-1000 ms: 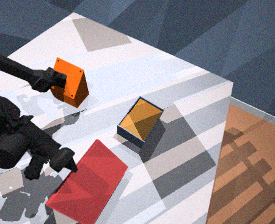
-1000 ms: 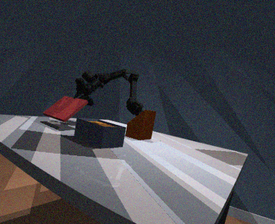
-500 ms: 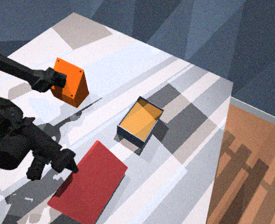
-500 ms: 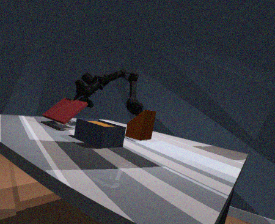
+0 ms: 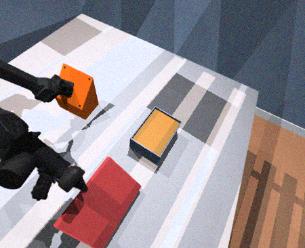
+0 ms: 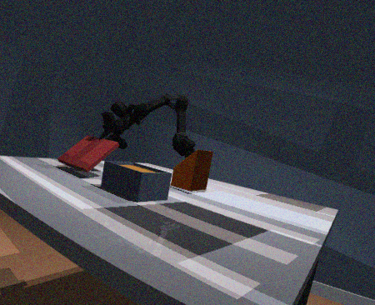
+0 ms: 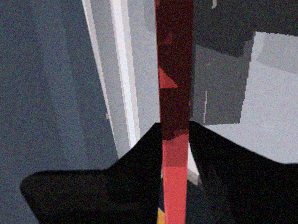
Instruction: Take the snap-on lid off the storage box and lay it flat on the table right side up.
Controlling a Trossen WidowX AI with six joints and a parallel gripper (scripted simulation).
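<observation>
Right now the red lid is 7 cm ahead of my gripper tip, 5 cm below it and 1 cm to the right of it. From my gripper tip the other things lie so: storage box 32 cm to the left, 13 cm ahead, 10 cm below.
</observation>
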